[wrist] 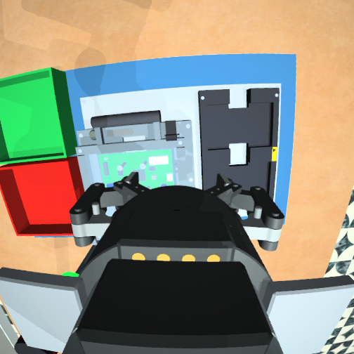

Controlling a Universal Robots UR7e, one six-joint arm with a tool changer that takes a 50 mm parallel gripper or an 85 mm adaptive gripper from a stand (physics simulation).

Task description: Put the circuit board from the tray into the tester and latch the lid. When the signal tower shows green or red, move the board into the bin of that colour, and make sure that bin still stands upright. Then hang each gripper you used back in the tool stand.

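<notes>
The circuit board is green and lies in the grey tester, left of centre in the wrist view. A clear pane seems to lie over it; whether the lid is latched I cannot tell. A black bar handle runs along the tester's back. The dark tray to the right holds no board in its visible part. My gripper is open, its fingers wide apart, and overlaps the front of the tester and tray in view. The green bin and the red bin stand upright at the left.
The tester and tray stand on a white panel over a blue mat. The bins stand close along the mat's left side. A small green disc shows at lower left, mostly hidden. A patterned floor shows beyond the table edge at right.
</notes>
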